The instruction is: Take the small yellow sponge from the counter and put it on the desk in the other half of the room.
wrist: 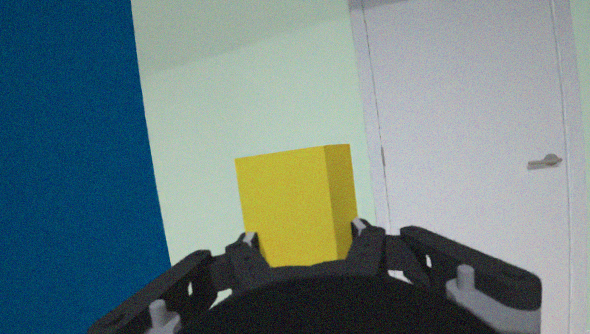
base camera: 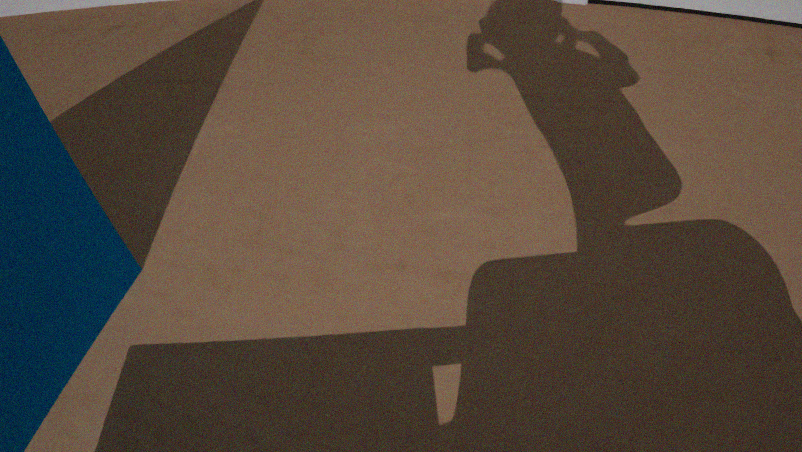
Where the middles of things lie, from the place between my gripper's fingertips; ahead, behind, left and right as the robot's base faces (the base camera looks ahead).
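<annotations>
There is the small yellow sponge [wrist: 301, 203], and my gripper is 10 mm below it and 10 mm beyond it.
</annotations>
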